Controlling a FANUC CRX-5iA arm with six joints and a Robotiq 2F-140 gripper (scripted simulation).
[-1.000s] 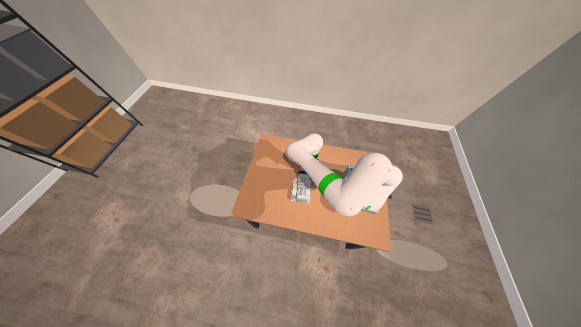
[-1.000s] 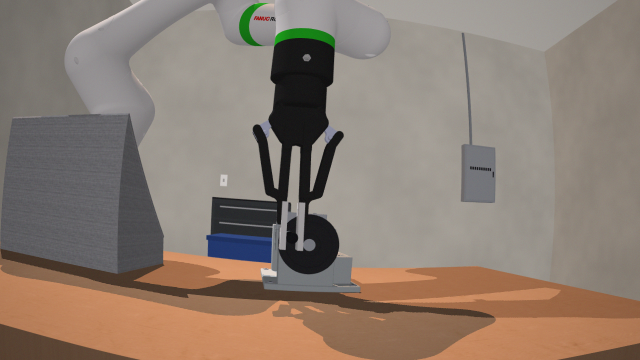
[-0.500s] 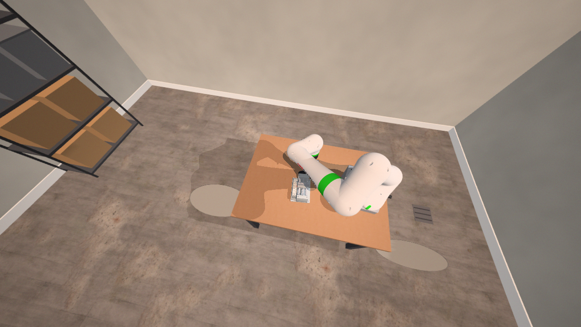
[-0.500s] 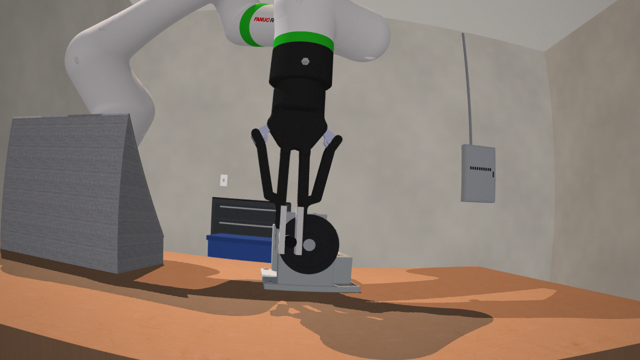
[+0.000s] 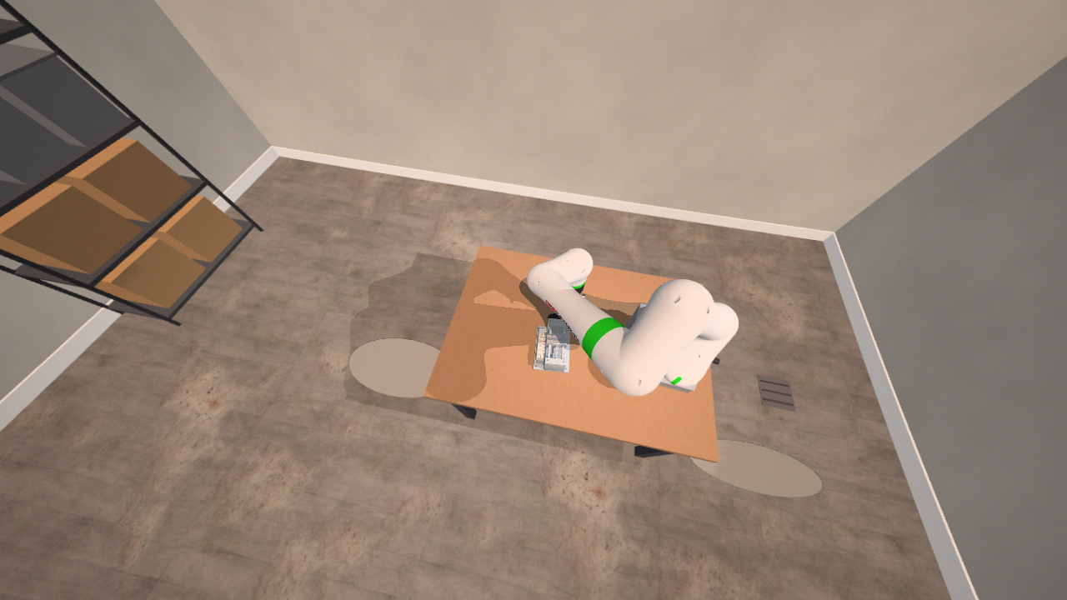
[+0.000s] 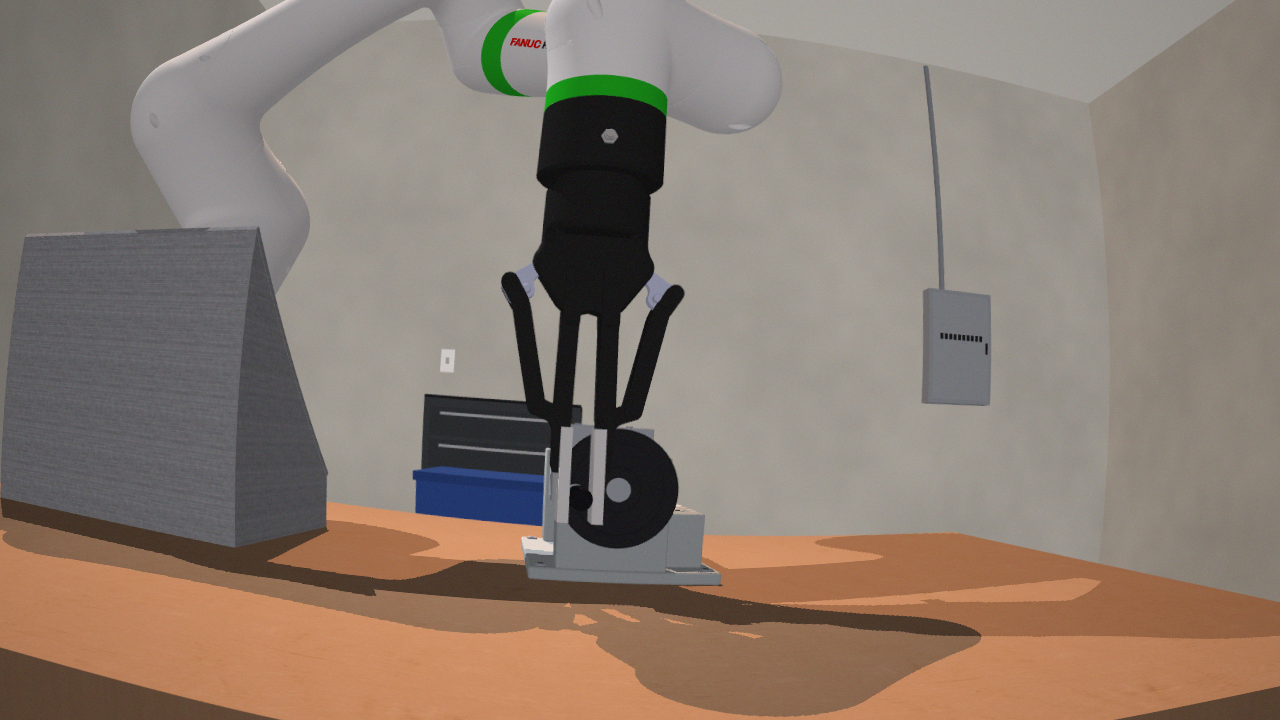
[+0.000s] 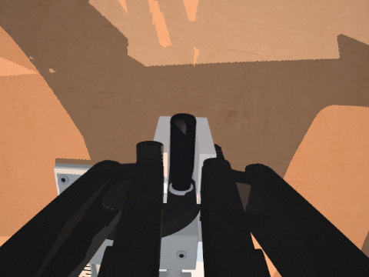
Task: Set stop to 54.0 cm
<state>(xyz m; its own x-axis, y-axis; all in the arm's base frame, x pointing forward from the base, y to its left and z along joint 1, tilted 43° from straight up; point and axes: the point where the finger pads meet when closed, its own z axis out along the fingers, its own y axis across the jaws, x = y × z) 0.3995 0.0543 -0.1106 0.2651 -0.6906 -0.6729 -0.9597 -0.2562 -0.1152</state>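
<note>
My hand is 150 mm to the right of the sliding stop block. The rest, counted from my hand: black handwheel 20 mm to the left, 10 mm below; then black crank knob 20 mm below.
</note>
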